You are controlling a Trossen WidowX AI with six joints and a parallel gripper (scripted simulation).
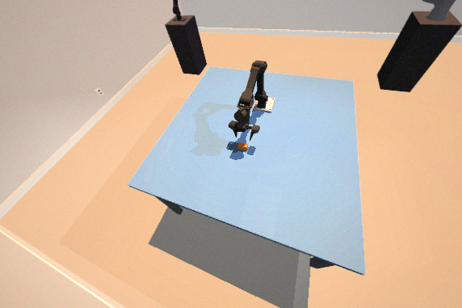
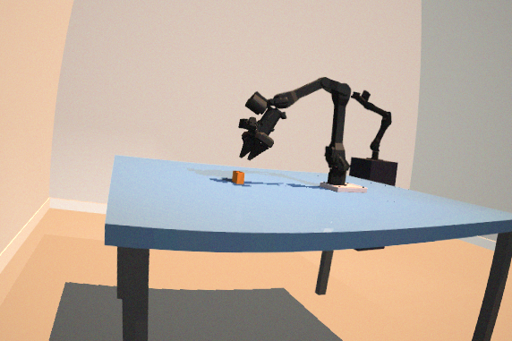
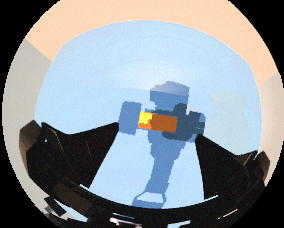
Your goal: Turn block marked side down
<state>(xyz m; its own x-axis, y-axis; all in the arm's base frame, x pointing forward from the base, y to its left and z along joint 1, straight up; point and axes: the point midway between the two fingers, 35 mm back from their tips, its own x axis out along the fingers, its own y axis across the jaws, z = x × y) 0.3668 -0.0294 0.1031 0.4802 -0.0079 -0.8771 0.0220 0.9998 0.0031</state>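
My gripper tip is now 70 mm above the orange block and 10 mm short of it.
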